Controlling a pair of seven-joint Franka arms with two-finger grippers.
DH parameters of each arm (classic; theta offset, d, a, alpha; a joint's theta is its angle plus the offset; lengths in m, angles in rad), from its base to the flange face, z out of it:
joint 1: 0 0.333 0 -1.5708
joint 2: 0 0 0 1.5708
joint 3: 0 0.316 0.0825 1.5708
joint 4: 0 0 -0.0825 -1.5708
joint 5: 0 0.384 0 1.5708
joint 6: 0 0 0.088 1.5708
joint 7: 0 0.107 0 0
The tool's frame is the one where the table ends.
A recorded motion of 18 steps. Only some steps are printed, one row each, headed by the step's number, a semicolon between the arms.
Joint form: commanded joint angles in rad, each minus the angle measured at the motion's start. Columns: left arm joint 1, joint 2, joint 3, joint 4, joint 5, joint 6, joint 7; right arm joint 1, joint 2, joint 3, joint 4, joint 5, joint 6, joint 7.
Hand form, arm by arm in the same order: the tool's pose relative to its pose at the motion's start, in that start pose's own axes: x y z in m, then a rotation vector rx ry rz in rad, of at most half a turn. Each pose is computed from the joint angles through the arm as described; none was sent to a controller.
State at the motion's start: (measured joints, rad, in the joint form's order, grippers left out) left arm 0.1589 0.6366 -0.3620 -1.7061 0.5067 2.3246 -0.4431; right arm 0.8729 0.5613 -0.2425 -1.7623 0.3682 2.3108 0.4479
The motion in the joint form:
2: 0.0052 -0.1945 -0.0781 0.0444 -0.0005 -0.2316 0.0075; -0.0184 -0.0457 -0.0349 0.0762 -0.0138 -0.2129 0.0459
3: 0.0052 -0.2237 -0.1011 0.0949 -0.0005 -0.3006 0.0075; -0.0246 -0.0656 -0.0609 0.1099 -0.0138 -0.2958 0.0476
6: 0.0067 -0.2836 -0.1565 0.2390 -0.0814 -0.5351 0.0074; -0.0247 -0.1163 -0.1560 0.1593 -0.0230 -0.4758 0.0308
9: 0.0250 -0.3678 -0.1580 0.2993 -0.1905 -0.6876 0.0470; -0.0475 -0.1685 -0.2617 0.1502 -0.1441 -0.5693 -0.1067
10: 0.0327 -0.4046 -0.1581 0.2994 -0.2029 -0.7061 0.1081; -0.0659 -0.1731 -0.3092 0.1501 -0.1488 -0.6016 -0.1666
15: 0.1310 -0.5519 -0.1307 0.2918 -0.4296 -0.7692 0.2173; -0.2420 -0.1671 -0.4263 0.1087 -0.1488 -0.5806 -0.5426
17: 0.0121 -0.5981 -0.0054 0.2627 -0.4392 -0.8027 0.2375; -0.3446 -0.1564 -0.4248 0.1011 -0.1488 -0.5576 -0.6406
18: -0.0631 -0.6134 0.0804 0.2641 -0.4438 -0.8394 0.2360; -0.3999 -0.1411 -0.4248 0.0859 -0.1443 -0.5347 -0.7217
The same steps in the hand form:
2: 0.0027 0.0058 -0.1352 0.0884 0.0374 0.0136; 0.0113 0.0087 -0.0499 -0.0297 -0.0814 0.0563
3: 0.0066 0.0073 -0.1738 0.1034 0.0548 0.0049; 0.0185 0.0171 -0.0751 -0.0362 -0.1047 0.0728
6: 0.0003 0.0098 -0.2650 0.0812 0.0110 -0.0521; 0.0332 0.0547 -0.1306 -0.0686 -0.1522 0.1116
9: -0.0208 -0.0083 -0.3291 0.0358 -0.0382 -0.0831; 0.0552 0.1326 -0.1729 -0.1740 -0.1407 0.0551
10: -0.0291 -0.0136 -0.3488 0.0369 -0.0261 -0.0358; 0.0653 0.1686 -0.1837 -0.1824 -0.1566 0.0587
15: -0.0634 -0.0632 -0.4131 -0.1154 -0.0231 -0.0671; 0.0997 0.3433 -0.2025 -0.1507 -0.1670 -0.0196
17: -0.0793 -0.0605 -0.4206 -0.0947 -0.0426 -0.0496; 0.1043 0.4076 -0.2034 -0.1359 -0.1617 -0.0153
18: -0.0867 -0.0656 -0.4256 -0.0874 -0.0645 -0.0608; 0.1040 0.4447 -0.1949 -0.1270 -0.1678 -0.0358

